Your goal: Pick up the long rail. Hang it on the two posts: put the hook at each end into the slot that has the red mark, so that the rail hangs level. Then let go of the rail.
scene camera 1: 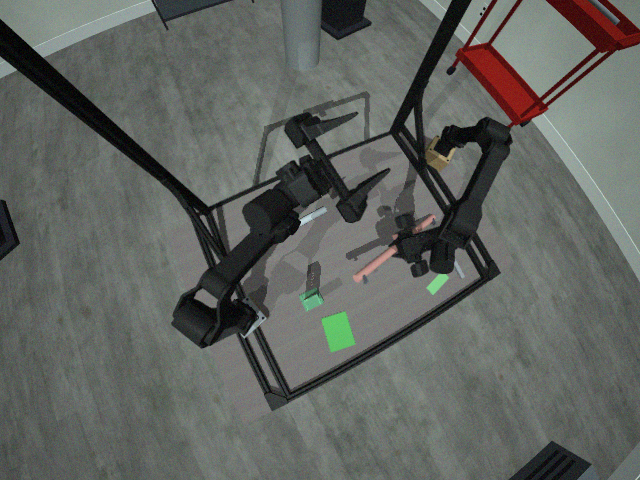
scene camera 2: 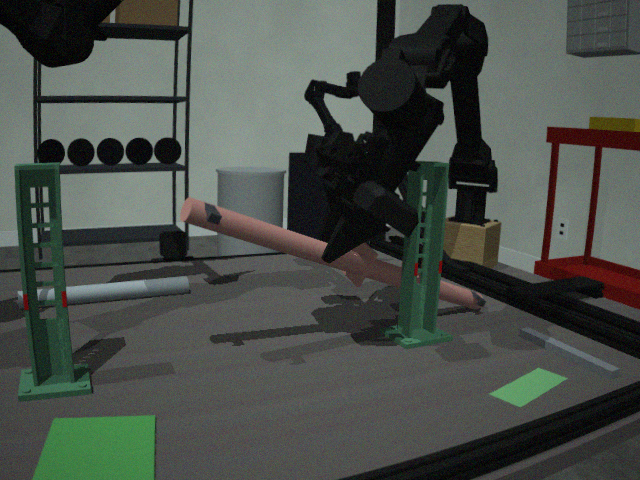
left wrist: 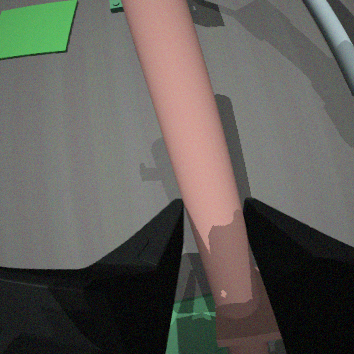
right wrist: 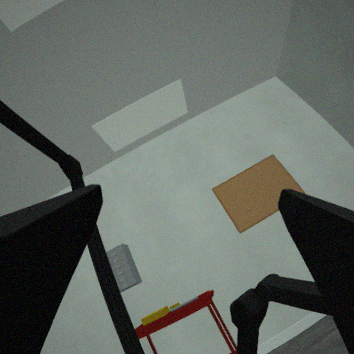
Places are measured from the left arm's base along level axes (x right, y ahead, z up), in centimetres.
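Pixels of known places: left gripper, fingertip midpoint: [scene camera 1: 390, 251] [scene camera 2: 321, 256] [left wrist: 213, 206]; right gripper, fingertip midpoint: [scene camera 1: 374, 142] [right wrist: 192, 195]; left arm's base, link origin: [scene camera 1: 442, 148] [scene camera 2: 469, 221]; right arm's base, link origin: [scene camera 1: 245, 316].
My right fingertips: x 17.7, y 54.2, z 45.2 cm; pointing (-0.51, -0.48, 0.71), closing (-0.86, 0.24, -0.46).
Observation:
For each thing: its middle in the pictures, then the offset to it from my right fingertips. "pt": a spot on its surface instead.
- long pink rail, body centre: [left wrist: 243, 301] [scene camera 2: 360, 263] [scene camera 1: 401, 241] dz -44.8, dx -20.5, dy -8.7 cm
- small dark hook, surface spot: [scene camera 2: 212, 212] pt dz -37.1, dx -16.0, dy +11.0 cm
- right-hand green post, body centre: [scene camera 2: 423, 252] dz -43.1, dx -26.7, dy -13.0 cm
- pale tube, body centre: [scene camera 2: 104, 292] [left wrist: 322, 13] [scene camera 1: 296, 224] dz -52.7, dx +13.7, dy +4.5 cm
- grey bar, body centre: [scene camera 2: 566, 351] [scene camera 1: 453, 260] dz -53.4, dx -44.6, dy -18.2 cm
The long pink rail [scene camera 1: 374, 264] [scene camera 2: 258, 232] [left wrist: 185, 110] is off the table and tilted, its picture-left end higher in scene camera 2. A small dark hook [scene camera 2: 212, 212] shows near that end. The low end passes behind the right-hand green post [scene camera 2: 408, 304] [left wrist: 192, 335]. The other green post [scene camera 1: 311, 299] [scene camera 2: 63, 335] stands at the left. Both posts carry red marks low on their slotted faces. My left gripper [scene camera 2: 336, 253] [left wrist: 213, 206] is shut on the rail near its middle block. My right gripper [scene camera 1: 372, 142] [right wrist: 192, 195] is open and empty, high up, away from the rail.
A pale tube [scene camera 1: 313, 215] [scene camera 2: 129, 289] [left wrist: 335, 40] lies behind the left post. A grey bar [scene camera 1: 459, 269] [scene camera 2: 568, 351] lies at the right. Flat green patches [scene camera 1: 338, 331] [scene camera 1: 437, 284] lie near the front edge. Black beams [scene camera 1: 387, 341] edge the table.

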